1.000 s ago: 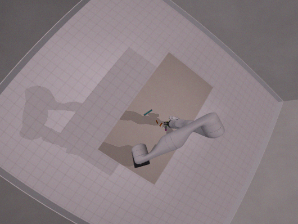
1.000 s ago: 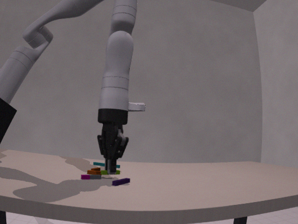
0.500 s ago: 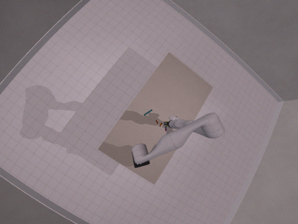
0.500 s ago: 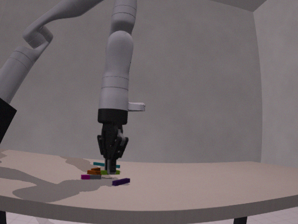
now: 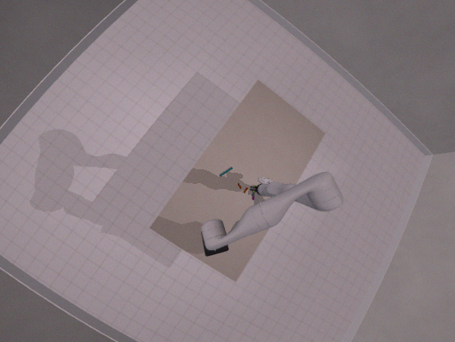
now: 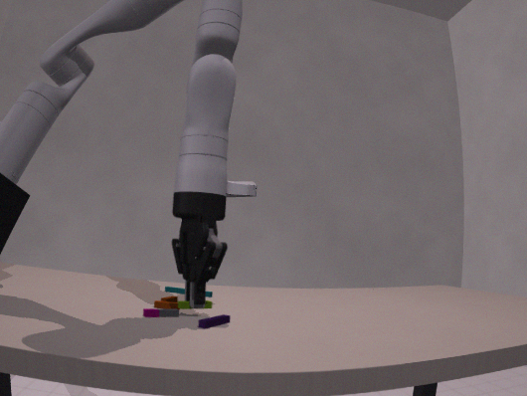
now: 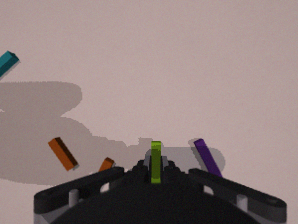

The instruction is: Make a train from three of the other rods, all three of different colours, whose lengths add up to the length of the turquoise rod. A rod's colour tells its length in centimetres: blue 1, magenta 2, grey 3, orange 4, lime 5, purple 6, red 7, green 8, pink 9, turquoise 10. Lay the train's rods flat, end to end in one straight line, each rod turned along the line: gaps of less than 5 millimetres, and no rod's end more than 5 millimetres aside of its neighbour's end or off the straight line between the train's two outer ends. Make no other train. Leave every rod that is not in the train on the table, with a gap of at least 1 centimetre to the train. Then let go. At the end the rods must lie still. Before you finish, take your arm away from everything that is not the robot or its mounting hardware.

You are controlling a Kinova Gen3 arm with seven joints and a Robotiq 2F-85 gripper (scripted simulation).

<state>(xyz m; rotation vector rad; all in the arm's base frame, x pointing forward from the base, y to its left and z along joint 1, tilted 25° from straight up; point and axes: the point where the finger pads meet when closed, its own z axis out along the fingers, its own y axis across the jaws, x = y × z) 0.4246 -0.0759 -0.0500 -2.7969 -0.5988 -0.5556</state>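
Now: the lime rod 2 cm below my hand. From my hand the other things lie so: grey rod 4 cm behind, 3 cm below, 2 cm to the right; then purple rod 6 cm to the right, 3 cm below, 3 cm ahead; then magenta rod 6 cm behind, 3 cm to the right, 3 cm below.
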